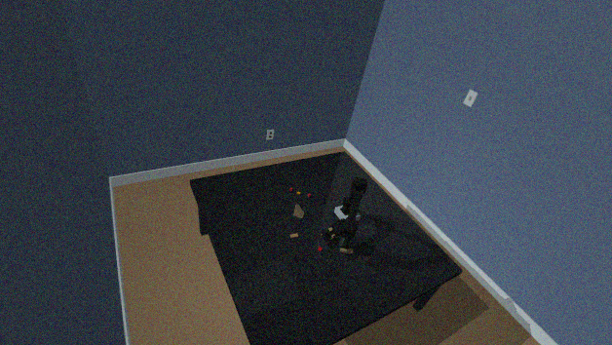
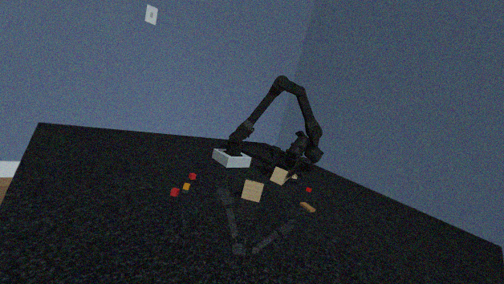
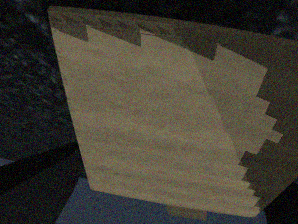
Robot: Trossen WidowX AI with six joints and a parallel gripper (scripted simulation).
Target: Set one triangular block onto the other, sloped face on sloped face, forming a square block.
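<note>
Now: gripper tip 20 mm to the right of the tan triangular block. From my gripper tip the other things lie so: orange cube (20 mm behind, 380 mm to the right, 40 mm below); then red cube (90 mm ahead, 90 mm to the left, 40 mm below); then thin tan piece (190 mm ahead, 50 mm to the right, 40 mm below).
</note>
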